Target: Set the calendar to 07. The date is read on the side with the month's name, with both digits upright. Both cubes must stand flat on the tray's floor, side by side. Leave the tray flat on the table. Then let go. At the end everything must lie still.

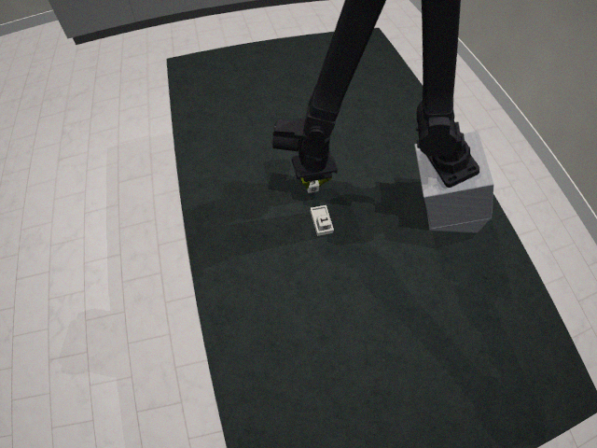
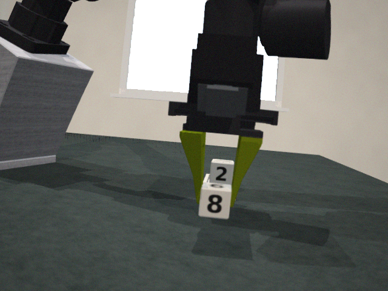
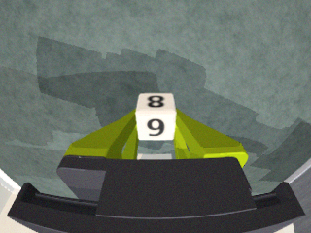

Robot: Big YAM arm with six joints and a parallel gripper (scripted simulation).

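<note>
The small white tray lies 110 mm to the left of my hand, 10 mm below it and 10 mm ahead of it.
</note>
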